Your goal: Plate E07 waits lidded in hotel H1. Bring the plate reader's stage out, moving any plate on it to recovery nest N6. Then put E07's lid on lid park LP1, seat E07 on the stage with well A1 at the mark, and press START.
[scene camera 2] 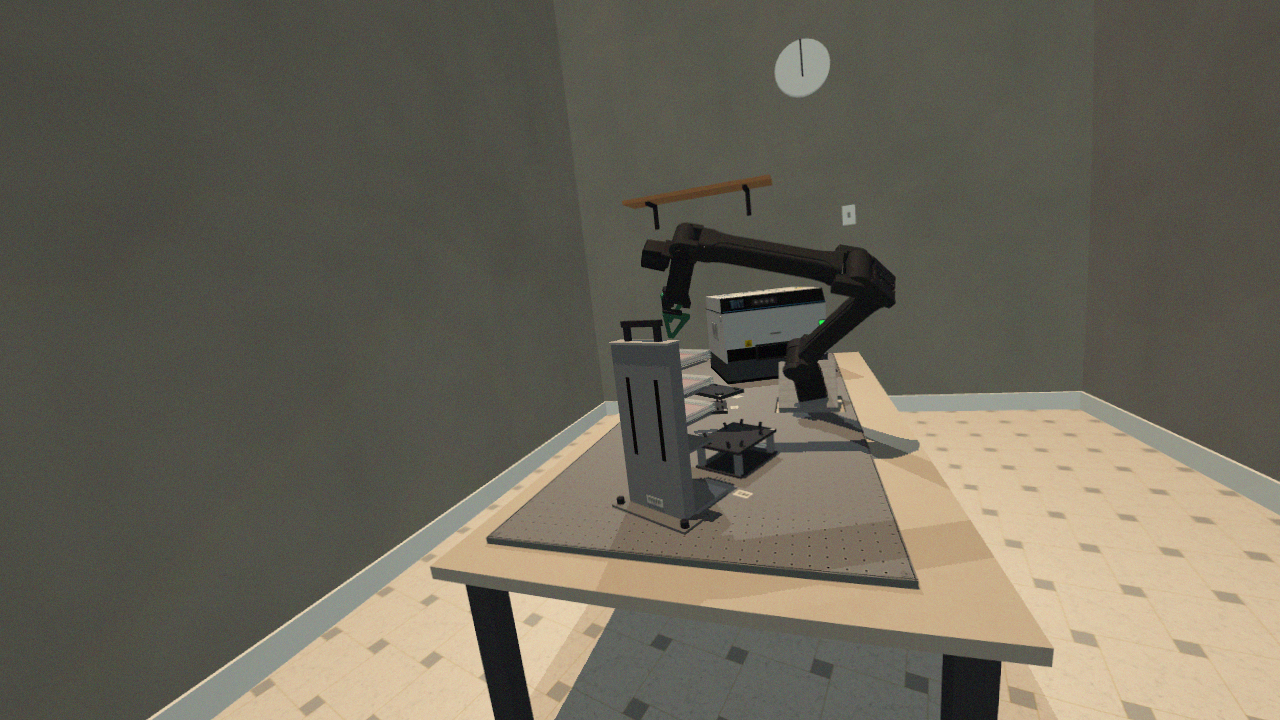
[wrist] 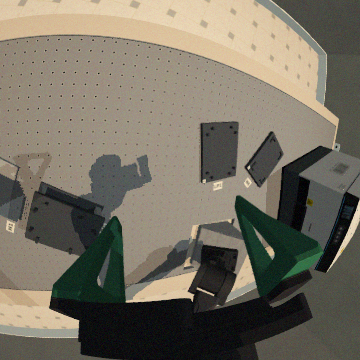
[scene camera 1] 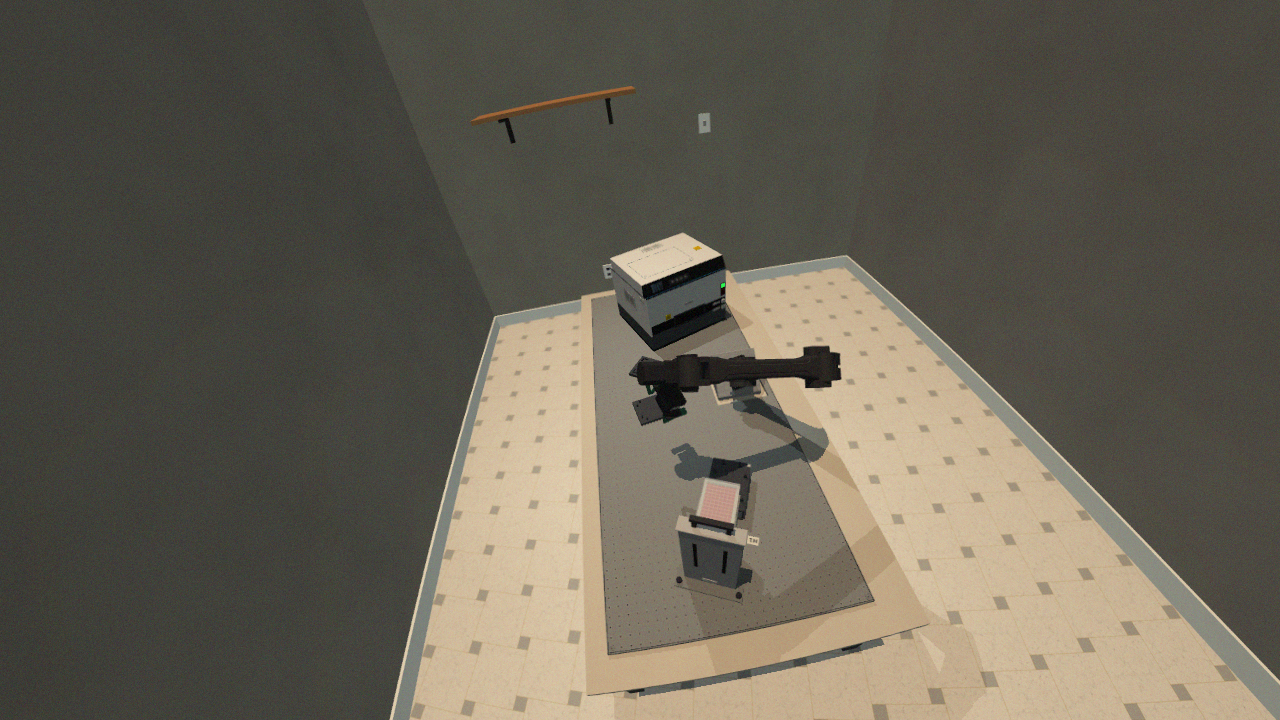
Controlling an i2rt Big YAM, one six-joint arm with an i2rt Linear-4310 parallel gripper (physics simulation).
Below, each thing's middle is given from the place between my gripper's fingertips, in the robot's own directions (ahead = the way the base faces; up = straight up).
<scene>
Right now the lid park (wrist: 219,140) is 290 mm below my hand, 260 mm to the right of it and 50 mm behind it. Round my hand: recovery nest (wrist: 260,165): 470 mm to the right, 290 mm below, 70 mm behind; plate reader (scene camera 2: 765,327): 820 mm to the right, 250 mm behind, 160 mm below.
</scene>
